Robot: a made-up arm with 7 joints.
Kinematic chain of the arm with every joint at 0, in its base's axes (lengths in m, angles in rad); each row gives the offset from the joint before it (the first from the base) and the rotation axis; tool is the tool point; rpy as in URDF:
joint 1: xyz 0 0 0.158 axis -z
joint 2: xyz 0 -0.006 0.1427 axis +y
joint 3: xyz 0 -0.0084 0.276 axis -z
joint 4: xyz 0 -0.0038 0.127 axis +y
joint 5: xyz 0 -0.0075 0.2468 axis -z
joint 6: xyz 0 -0.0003 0.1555 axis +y
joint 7: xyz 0 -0.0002 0.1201 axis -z
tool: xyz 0 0 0 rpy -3.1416 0 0
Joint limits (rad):
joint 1: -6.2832..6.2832
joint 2: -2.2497..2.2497
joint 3: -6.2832..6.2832
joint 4: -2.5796..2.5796
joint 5: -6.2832..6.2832
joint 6: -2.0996..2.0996
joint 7: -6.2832..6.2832
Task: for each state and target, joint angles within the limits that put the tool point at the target. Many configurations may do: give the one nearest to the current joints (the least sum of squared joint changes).
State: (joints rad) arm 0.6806 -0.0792 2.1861 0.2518 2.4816 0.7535 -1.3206
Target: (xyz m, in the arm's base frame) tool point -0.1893 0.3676 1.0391
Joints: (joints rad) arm 0.7881 -0.4757 2.1259 -0.0545 2.4489 1.2570 -1.3206
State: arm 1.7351 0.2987 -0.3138 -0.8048 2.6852 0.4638 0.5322
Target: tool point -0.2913 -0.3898 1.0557
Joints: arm 1.9006 0.7673 -0.4879 -0.3968 2.6453 0.3376 0.5322
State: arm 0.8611 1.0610 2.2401 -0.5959 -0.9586 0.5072 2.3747
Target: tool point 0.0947 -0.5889 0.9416
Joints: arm 1.4320 0.6120 2.3334 -0.3370 -0.9537 0.9533 2.3747
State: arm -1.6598 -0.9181 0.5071 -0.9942 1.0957 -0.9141 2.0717
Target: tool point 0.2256 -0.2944 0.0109
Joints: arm -2.2261 -1.0974 -0.1184 -1.8759 0.8446 -1.0279 2.0717
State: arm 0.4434 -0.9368 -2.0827 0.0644 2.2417 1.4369 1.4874
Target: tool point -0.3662 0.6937 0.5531
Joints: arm 0.9147 -1.2953 -2.1686 0.4067 2.1630 1.4472 1.4874
